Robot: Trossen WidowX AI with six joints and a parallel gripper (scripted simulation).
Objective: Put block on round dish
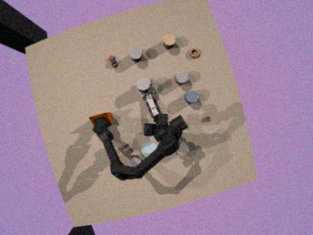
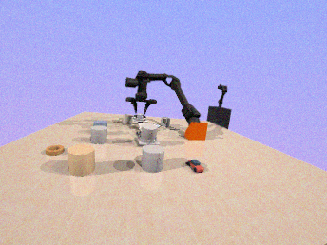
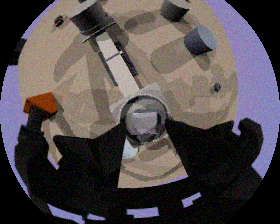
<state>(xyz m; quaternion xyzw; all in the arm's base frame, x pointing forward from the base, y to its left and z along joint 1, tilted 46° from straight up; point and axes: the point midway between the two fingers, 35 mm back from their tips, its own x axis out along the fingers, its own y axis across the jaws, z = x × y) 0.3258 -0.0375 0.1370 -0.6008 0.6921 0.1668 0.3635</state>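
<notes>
Now: gripper tip 10 mm above the pale bluish block. Round my gripper tip: cream cup (160 mm to the right, 70 mm ahead, 60 mm below); balance beam (120 mm to the left, 60 mm below, 20 mm behind); round light-blue dish (110 mm to the right, 100 mm below, 100 mm behind).
</notes>
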